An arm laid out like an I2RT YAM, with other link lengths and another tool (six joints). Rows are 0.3 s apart.
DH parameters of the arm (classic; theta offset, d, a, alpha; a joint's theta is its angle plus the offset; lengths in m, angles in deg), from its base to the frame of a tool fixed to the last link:
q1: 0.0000 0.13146 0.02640 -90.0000
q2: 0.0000 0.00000 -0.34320 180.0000
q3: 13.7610 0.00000 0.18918 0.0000
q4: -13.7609 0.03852 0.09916 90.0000
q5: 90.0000 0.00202 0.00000 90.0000
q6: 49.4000 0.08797 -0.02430 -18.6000
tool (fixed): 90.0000 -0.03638 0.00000 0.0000
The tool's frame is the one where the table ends.
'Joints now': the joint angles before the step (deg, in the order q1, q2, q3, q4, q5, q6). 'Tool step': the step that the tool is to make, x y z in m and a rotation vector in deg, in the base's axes. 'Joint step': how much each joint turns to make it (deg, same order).
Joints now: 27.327 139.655 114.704 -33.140 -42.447 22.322
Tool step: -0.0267 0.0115 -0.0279 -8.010 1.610 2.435
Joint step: 2.639 -0.178 -4.933 -2.802 5.613 -3.600
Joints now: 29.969 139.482 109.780 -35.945 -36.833 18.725
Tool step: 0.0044 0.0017 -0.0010 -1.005 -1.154 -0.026
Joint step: 0.003 0.868 1.912 -0.963 1.330 -0.707
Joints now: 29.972 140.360 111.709 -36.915 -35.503 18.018
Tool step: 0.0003 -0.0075 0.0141 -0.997 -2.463 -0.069
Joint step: -0.623 -1.664 0.169 -1.139 1.661 -1.674
